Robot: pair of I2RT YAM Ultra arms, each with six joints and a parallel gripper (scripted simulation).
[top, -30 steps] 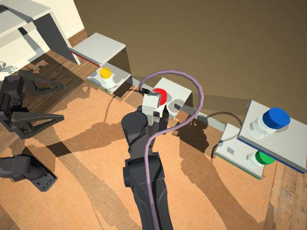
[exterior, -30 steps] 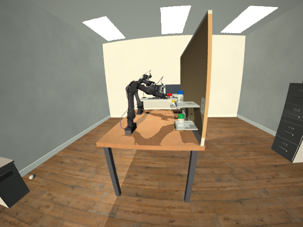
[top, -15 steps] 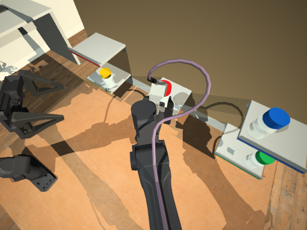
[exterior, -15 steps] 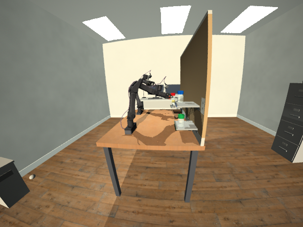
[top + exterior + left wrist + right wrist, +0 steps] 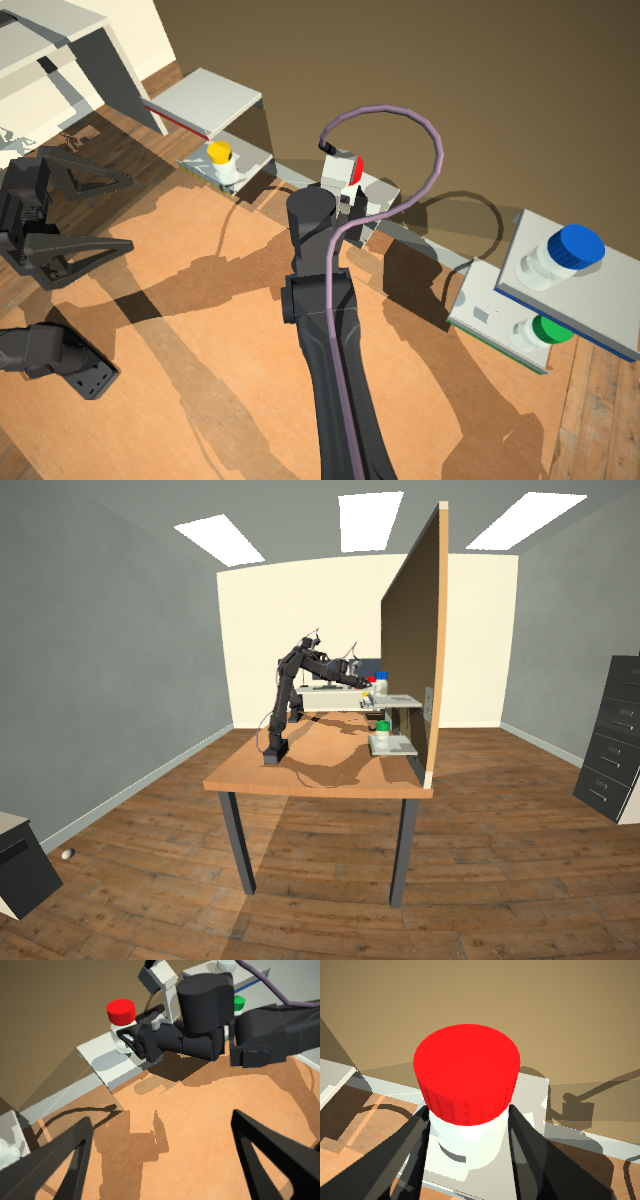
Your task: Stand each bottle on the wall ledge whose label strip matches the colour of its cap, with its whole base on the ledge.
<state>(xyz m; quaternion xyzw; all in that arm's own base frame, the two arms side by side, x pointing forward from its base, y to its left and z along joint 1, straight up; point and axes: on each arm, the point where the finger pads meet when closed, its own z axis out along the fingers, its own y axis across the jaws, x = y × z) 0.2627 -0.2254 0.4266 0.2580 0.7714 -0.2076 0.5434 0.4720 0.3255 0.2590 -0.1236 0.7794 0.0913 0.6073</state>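
The blue-capped bottle lies 330 mm to the right of my right hand, 40 mm above it and 10 mm behind it. From my right hand the other things lie so: yellow-capped bottle: 350 mm to the left, 160 mm below, 40 mm ahead; red-capped bottle: 10 mm below, 10 mm ahead; brown wall: 160 mm ahead, 150 mm above, 10 mm to the right.
The red-capped bottle is 270 mm ahead of my left hand, 150 mm to the right of it and 160 mm below it. From my left hand the other things lie so: yellow-capped bottle 300 mm ahead, 190 mm to the left, 300 mm below; then blue-capped bottle 250 mm ahead, 490 mm to the right, 110 mm below; then brown wall 420 mm ahead, 170 mm to the right, 10 mm above.
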